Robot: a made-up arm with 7 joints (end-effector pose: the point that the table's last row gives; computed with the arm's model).
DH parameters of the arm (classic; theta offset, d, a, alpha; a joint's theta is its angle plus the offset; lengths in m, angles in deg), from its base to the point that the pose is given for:
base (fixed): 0 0.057 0 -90
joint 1: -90 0 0.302 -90
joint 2: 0 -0.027 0.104 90
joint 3: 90 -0.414 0.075 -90
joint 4: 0 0.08 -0.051 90
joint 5: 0 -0.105 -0.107 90
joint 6: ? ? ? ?
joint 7: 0 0.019 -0.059 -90
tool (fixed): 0 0.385 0 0
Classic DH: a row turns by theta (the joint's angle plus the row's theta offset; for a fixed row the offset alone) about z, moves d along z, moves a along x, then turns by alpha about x.
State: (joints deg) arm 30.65 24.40 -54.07 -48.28 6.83 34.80 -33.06
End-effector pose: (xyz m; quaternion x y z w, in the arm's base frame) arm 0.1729 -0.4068 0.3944 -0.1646 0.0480 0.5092 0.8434
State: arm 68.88 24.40 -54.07 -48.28 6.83 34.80 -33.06
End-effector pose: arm 0.3447 -0.4068 0.2151 0.0112 0.3215 0.5351 0.7812
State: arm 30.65 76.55 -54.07 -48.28 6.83 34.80 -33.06
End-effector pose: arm -0.0059 -0.3100 0.0927 0.1818 -0.1126 0.2866 0.9339
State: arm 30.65 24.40 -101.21 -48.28 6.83 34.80 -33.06
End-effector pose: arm 0.0690 -0.3903 0.4137 -0.4005 -0.1969 0.2829 0.8490
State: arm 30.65 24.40 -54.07 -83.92 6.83 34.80 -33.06
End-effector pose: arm 0.1299 -0.3839 0.3799 -0.3168 0.0053 0.6916 0.6491
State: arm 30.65 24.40 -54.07 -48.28 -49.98 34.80 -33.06
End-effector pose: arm 0.0157 -0.5027 0.3361 -0.1449 -0.4275 0.3982 0.7985
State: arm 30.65 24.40 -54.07 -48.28 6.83 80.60 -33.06
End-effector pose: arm -0.0127 -0.3826 0.3325 -0.3150 -0.0102 0.7543 0.5759
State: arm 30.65 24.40 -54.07 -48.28 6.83 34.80 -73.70
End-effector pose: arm 0.3040 -0.2011 0.2774 -0.3312 0.3379 0.4204 0.7742
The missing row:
joint 6: 0 -0.185 0.092 90
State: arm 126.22 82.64 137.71 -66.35 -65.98 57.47 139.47
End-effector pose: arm 0.4888 -0.1647 0.4678 -0.4427 -0.0231 -0.8962 0.0190
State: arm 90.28 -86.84 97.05 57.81 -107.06 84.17 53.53
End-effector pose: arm 0.9148 0.3278 0.2369 -0.0709 -0.6550 -0.7494 0.0652
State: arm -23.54 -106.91 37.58 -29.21 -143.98 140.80 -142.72
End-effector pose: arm 0.2006 -0.1148 0.5464 0.7839 0.2740 0.4526 0.3250
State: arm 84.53 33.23 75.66 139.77 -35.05 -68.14 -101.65
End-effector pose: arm 0.5778 -0.2742 0.4424 -0.5757 0.1789 -0.7868 0.1324
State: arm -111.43 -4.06 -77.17 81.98 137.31 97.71 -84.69
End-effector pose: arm -0.8069 -0.3224 -0.2784 -0.7174 -0.2666 0.5918 0.2531
